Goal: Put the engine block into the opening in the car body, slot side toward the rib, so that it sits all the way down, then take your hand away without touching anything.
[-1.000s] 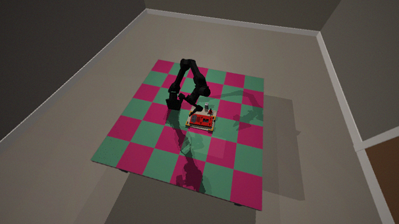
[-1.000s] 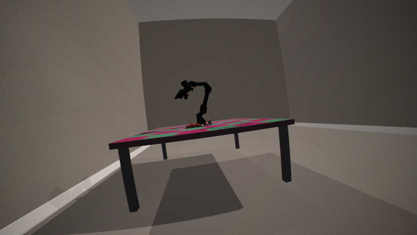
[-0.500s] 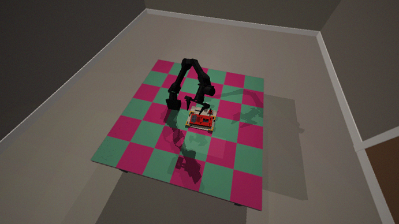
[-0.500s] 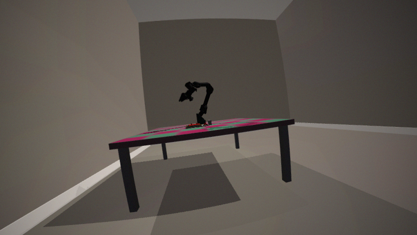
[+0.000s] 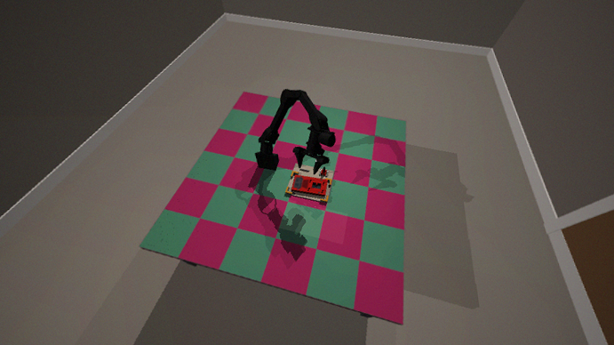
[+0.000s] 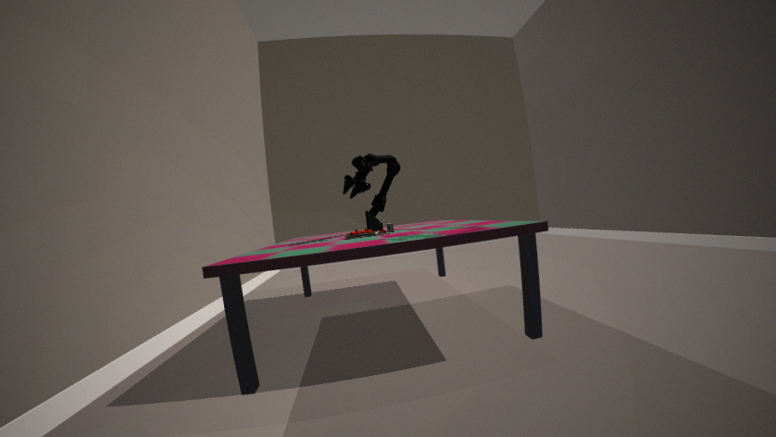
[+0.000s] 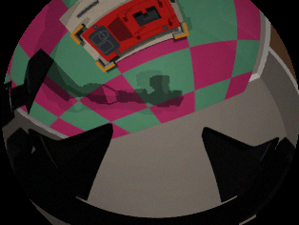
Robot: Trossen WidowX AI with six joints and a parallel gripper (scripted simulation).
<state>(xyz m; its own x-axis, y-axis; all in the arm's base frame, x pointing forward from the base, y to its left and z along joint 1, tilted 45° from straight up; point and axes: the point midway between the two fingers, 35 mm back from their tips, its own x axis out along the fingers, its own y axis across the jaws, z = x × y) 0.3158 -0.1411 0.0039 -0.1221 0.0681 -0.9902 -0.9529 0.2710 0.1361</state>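
Right now the grey engine block is 22 cm to the left of my gripper tip and 21 cm below it.
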